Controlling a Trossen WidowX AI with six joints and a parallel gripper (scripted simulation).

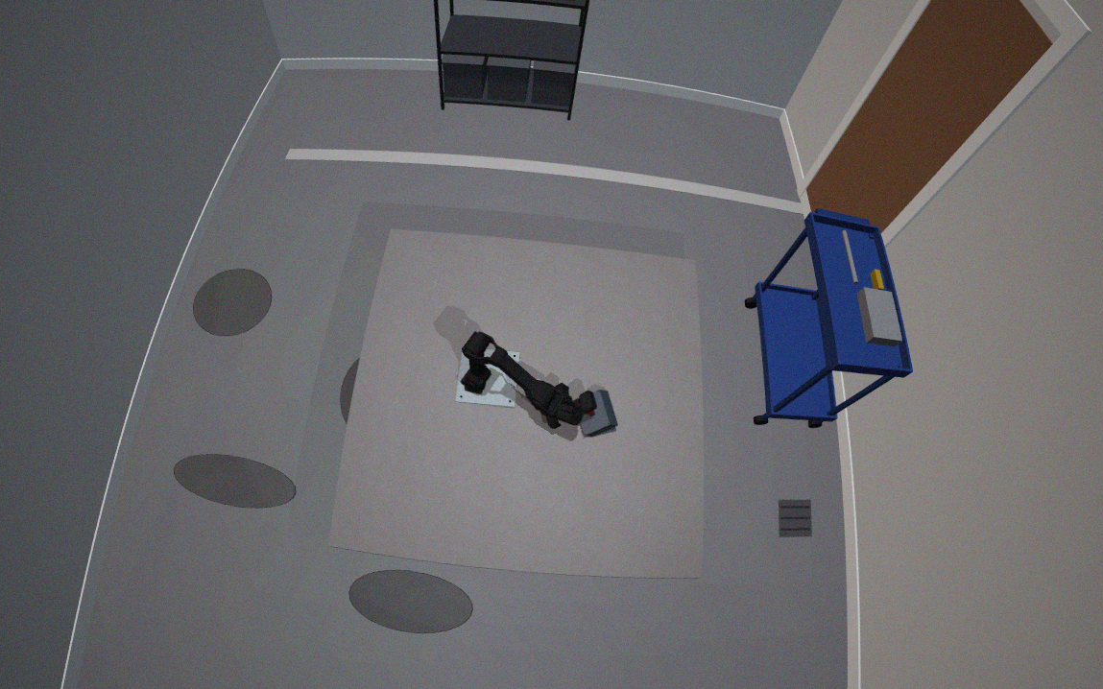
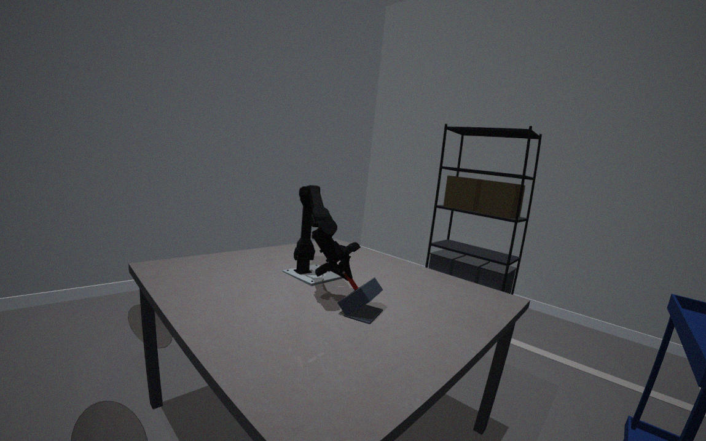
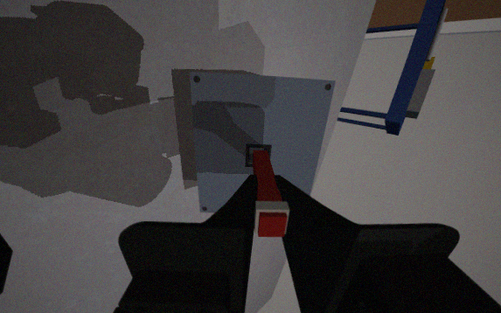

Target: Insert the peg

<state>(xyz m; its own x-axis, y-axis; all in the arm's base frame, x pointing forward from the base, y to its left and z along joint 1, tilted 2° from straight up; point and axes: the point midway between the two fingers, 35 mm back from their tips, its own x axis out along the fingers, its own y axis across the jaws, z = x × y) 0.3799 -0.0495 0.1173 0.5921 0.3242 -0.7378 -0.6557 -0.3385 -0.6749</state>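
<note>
My gripper tip is 50 mm above the sloped grey panel, 40 mm short of it and 20 mm to the right of it. Round my gripper tip: red square peg 10 mm to the right, 10 mm behind, 10 mm above.
</note>
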